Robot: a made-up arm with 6 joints.
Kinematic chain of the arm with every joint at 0, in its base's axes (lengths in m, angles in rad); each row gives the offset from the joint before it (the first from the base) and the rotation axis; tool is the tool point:
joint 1: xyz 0 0 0.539 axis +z
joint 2: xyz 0 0 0 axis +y
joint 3: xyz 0 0 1.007 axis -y
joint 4: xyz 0 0 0 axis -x
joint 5: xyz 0.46 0 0 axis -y
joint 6: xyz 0 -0.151 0 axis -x
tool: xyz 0 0 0
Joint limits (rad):
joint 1: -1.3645..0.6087
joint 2: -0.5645..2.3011
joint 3: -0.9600..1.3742
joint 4: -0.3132..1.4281
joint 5: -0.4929..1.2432
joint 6: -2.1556..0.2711
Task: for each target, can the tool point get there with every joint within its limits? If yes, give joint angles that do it. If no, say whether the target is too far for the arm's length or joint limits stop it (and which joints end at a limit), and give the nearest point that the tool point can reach.
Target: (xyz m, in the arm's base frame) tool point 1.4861 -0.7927 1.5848
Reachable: no: too far | nearest point 1.1175 -0.5961 1.3254 | short by 0.492 m
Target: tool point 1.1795 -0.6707 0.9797
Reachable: yes | joints -0.4058 1.0828 0.9923 0.0674 0.2753 -1.0698
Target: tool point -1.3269 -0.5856 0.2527
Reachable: no: joint limits stop it (at a limit: joint 1, joint 3) | nearest point -0.0474 -0.5009 0.0825 | short by 1.293 m
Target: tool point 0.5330 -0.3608 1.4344
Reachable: yes | joints -0.4001 0.1734 -0.2174 0.5988 1.0412 -0.0907
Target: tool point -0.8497 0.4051 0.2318
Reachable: no: joint limits stop it (at a limit: joint 1, joint 2, joint 3) | nearest point -0.0815 -0.3217 -0.0384 | short by 1.092 m
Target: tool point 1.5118 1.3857 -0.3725
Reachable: no: too far | nearest point 1.1282 0.7601 -0.0710 | short by 0.793 m
